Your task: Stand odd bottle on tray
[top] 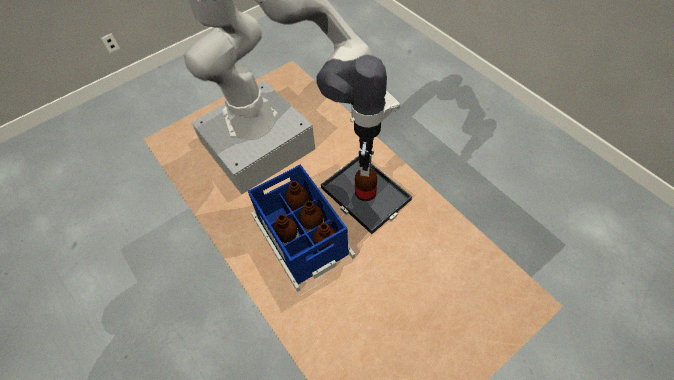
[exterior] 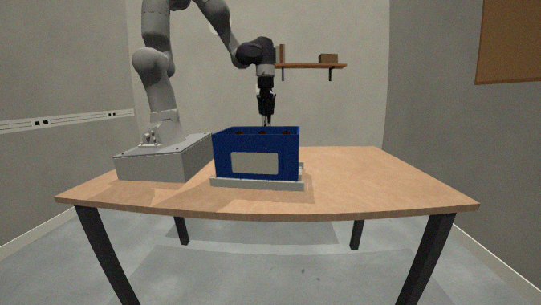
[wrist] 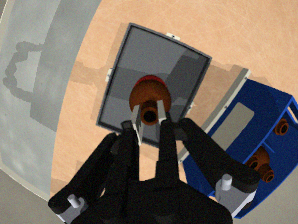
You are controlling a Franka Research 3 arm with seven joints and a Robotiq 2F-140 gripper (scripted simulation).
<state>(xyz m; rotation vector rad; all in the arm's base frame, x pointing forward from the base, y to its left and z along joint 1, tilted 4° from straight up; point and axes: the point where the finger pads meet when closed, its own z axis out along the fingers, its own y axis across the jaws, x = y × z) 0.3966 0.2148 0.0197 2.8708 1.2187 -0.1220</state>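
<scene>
Right now the bottle is 80 mm below my hand. Round my hand: blue crate (30 mm ahead, 260 mm to the right, 90 mm below); then dark grey tray (160 mm below).
</scene>
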